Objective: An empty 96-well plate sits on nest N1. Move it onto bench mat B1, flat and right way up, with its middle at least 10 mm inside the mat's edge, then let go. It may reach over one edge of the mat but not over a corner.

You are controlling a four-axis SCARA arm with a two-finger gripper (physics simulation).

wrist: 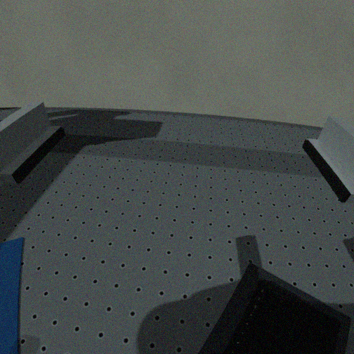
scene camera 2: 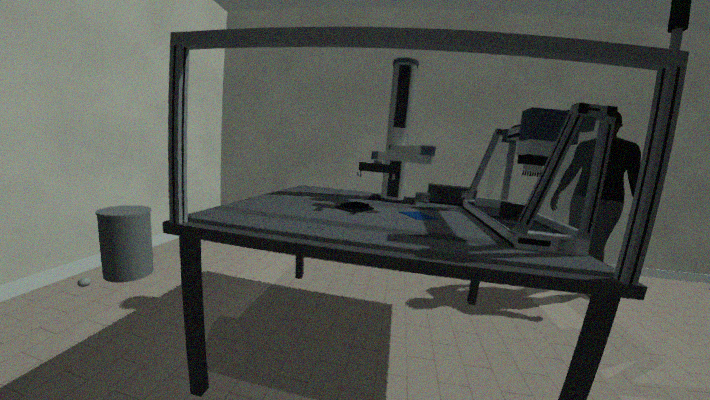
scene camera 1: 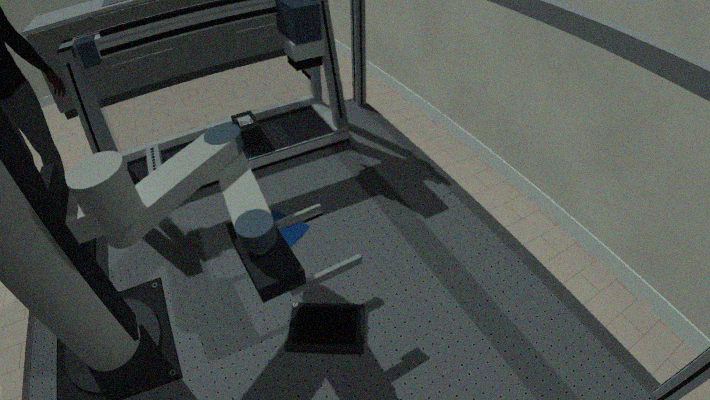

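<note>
The 96-well plate looks like a nearly black rectangle inside the dark rim of nest N1; its wells are too dark to make out. In scene camera 2 plate and nest merge into one dark patch. Bench mat B1 is a flat blue sheet, partly hidden by the arm in scene camera 1 and cut off at the left in the wrist view. My gripper is wide open and empty. It hangs above the bench, between mat and nest in scene camera 1.
A gantry frame with a blue head stands at the mat's side of the bench. The arm's column rises at the bench edge. A person stands beyond the gantry. Shadows cross the perforated bench.
</note>
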